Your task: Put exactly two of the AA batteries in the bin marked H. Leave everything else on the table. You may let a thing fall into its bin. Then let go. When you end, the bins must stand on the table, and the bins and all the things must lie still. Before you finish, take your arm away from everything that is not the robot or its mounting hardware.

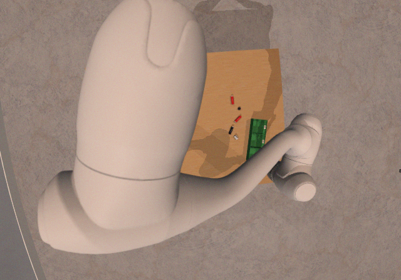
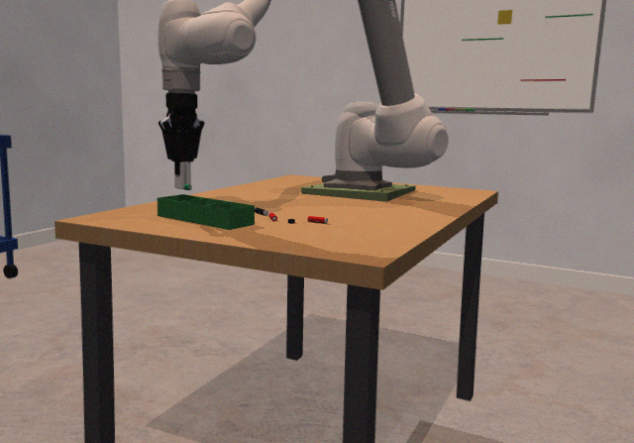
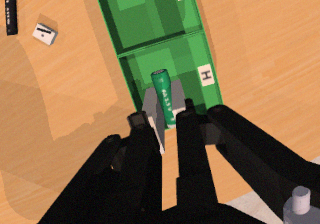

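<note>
Now: the green bin row 80 mm to the left of my hand, 80 mm below it and 20 mm ahead of it. From my hand the other things lie so: small white block 110 mm to the left, 100 mm below, 100 mm behind; then green AA battery 30 mm below; then black AA battery 160 mm to the left, 120 mm behind, 100 mm below.
</note>
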